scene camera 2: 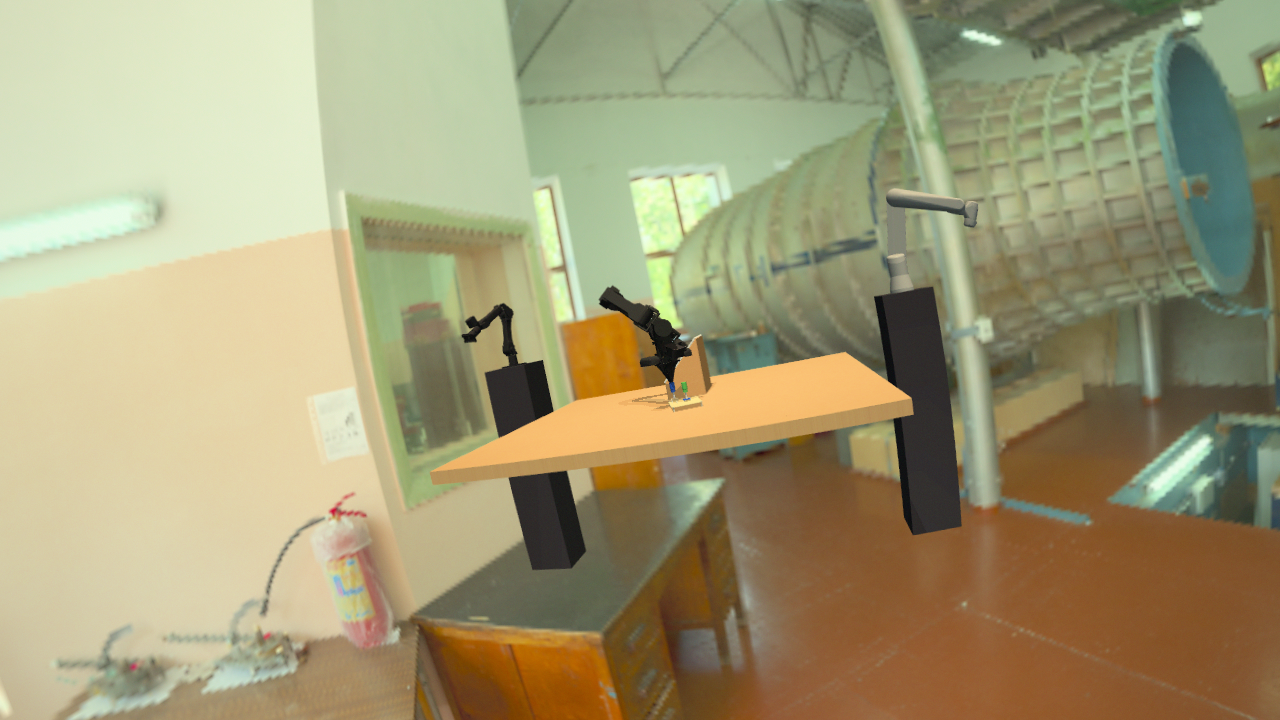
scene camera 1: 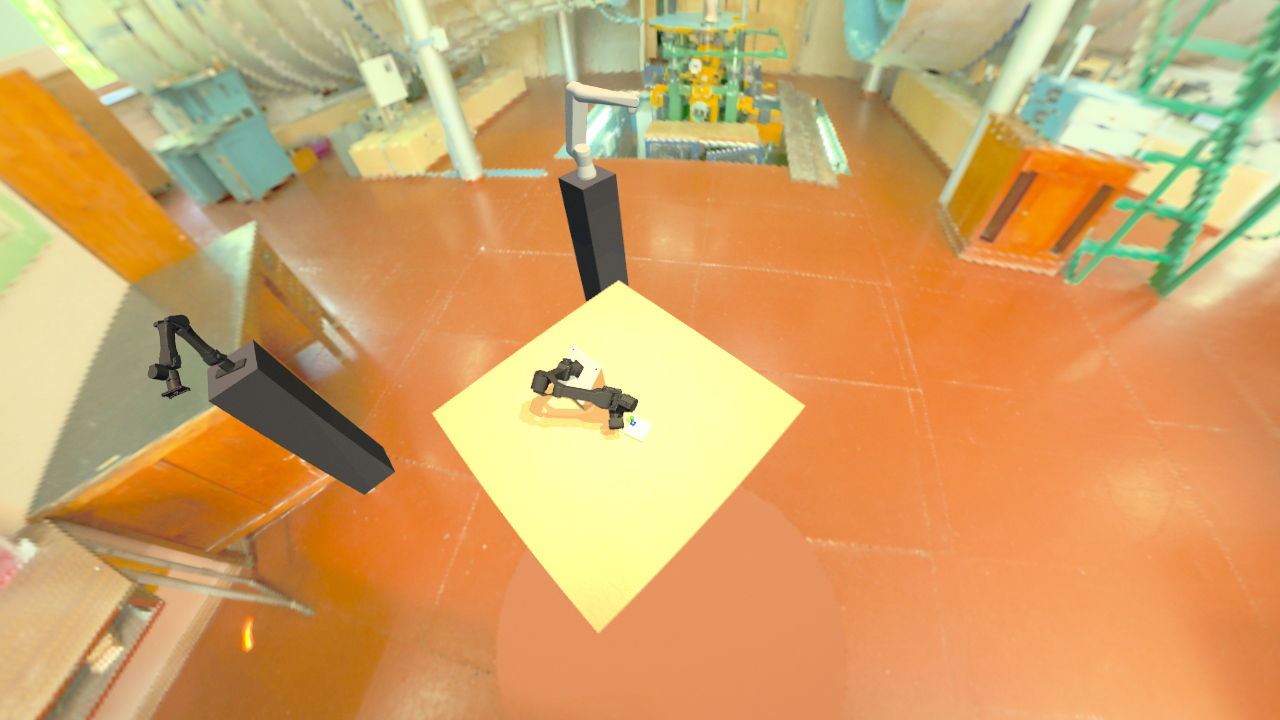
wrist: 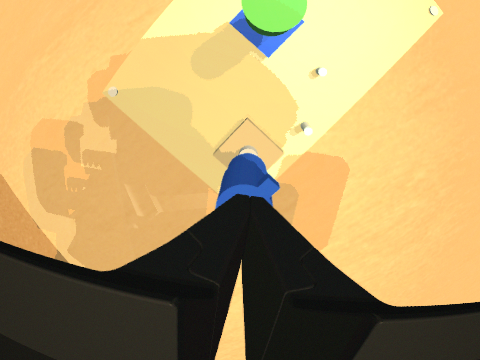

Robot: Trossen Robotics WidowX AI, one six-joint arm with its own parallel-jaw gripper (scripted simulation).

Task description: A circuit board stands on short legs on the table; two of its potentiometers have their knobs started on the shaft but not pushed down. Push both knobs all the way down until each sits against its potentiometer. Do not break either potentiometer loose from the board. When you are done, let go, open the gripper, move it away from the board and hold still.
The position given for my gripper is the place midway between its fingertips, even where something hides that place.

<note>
I see my gripper [scene camera 2: 671, 382] and a blue knob [wrist: 246, 174].
My gripper also shows in the wrist view [wrist: 247, 209].
</note>
